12 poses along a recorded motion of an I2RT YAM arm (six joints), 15 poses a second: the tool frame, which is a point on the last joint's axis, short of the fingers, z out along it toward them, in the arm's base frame.
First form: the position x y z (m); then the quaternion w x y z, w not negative.
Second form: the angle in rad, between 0 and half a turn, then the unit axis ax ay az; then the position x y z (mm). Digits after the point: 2 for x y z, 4 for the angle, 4 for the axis.
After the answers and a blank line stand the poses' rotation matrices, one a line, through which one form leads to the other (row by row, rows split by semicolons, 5 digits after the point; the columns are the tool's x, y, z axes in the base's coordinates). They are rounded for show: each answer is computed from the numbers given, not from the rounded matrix.
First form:
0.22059, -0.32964, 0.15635, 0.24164, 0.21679, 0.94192, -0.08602
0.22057, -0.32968, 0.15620, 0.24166, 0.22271, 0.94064, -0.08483
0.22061, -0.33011, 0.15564, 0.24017, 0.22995, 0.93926, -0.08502
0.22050, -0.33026, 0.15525, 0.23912, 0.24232, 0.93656, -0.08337
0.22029, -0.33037, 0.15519, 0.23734, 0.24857, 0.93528, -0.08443
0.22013, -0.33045, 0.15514, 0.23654, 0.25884, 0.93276, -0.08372
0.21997, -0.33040, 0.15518, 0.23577, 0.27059, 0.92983, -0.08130
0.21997, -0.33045, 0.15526, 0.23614, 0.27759, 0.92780, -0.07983
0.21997, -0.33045, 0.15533, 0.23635, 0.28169, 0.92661, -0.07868
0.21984, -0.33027, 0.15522, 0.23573, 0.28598, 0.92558, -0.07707
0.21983, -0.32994, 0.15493, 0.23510, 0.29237, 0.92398, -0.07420
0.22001, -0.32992, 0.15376, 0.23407, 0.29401, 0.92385, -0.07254
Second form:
2.6535, 0.2234, 0.9707, -0.0886, 220.59, -329.64, 156.35
2.6534, 0.2295, 0.9694, -0.0874, 220.57, -329.68, 156.20
2.6565, 0.2369, 0.9676, -0.0876, 220.61, -330.11, 155.64
2.6587, 0.2496, 0.9645, -0.0859, 220.50, -330.26, 155.25
2.6623, 0.2559, 0.9628, -0.0869, 220.29, -330.37, 155.19
2.6640, 0.2664, 0.9600, -0.0862, 220.13, -330.45, 155.14
2.6656, 0.2784, 0.9568, -0.0837, 219.97, -330.40, 155.18
2.6648, 0.2857, 0.9548, -0.0822, 219.97, -330.45, 155.26
2.6644, 0.2899, 0.9536, -0.0810, 219.97, -330.45, 155.33
2.6657, 0.2943, 0.9524, -0.0793, 219.84, -330.27, 155.22
2.6669, 0.3008, 0.9506, -0.0763, 219.83, -329.94, 154.93
2.6691, 0.3024, 0.9503, -0.0746, 220.01, -329.92, 153.76

-0.78922 0.44997 0.41791; 0.36683 0.89121 -0.26682; -0.49251 -0.05728 -0.86842
-0.78400 0.45998 0.41685; 0.37798 0.88641 -0.26723; -0.49242 -0.05195 -0.86881
-0.77888 0.47281 0.41206; 0.39113 0.87979 -0.27017; -0.49027 -0.04926 -0.87018
-0.76820 0.49377 0.40750; 0.41403 0.86866 -0.27205; -0.48831 -0.04028 -0.87174
-0.76376 0.50505 0.40199; 0.42489 0.86217 -0.27592; -0.48593 -0.03994 -0.87308
-0.75410 0.52248 0.39793; 0.44327 0.85199 -0.27863; -0.48461 -0.03373 -0.87408
-0.74239 0.54154 0.39445; 0.46487 0.84034 -0.27878; -0.48245 -0.02360 -0.87561
-0.73436 0.55280 0.39386; 0.47739 0.83314 -0.27923; -0.48250 -0.01703 -0.87573
-0.72958 0.55922 0.39368; 0.48484 0.82892 -0.27896; -0.48233 -0.01266 -0.87590
-0.72529 0.56574 0.39230; 0.49306 0.82455 -0.27750; -0.48046 -0.00784 -0.87698
-0.71849 0.57518 0.39107; 0.50540 0.81803 -0.27459; -0.47784 0.00035 -0.87844
-0.71754 0.57721 0.38984; 0.50929 0.81659 -0.27167; -0.47515 0.00361 -0.87990

